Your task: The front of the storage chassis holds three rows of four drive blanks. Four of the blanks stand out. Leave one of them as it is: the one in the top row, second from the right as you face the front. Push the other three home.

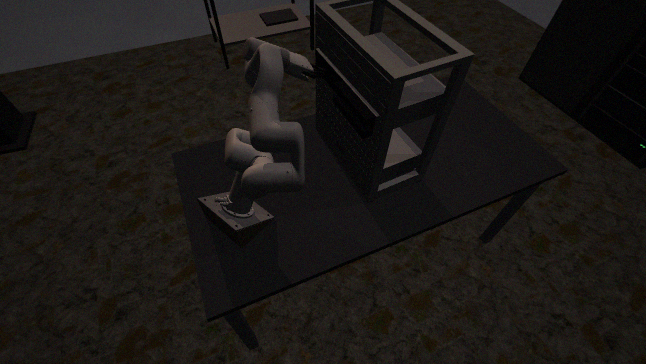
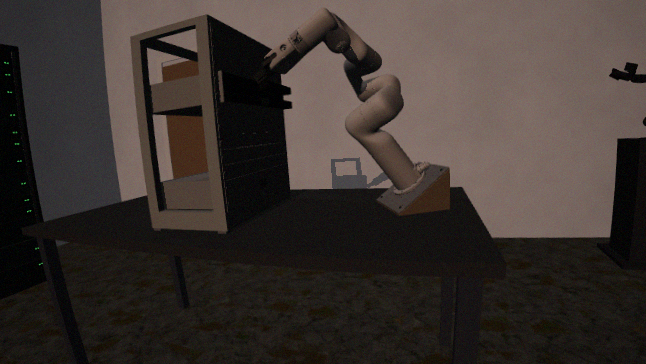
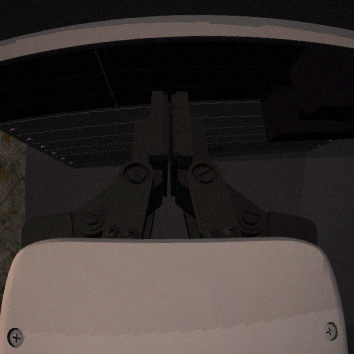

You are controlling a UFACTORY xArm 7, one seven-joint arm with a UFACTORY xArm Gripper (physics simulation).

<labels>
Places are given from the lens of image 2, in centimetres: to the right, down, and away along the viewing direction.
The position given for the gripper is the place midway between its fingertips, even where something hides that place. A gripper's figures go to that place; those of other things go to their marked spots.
gripper [image 2: 256,80]: -21, -32, 97
open-frame rack [image 2: 240,183]: -26, 0, 96
</labels>
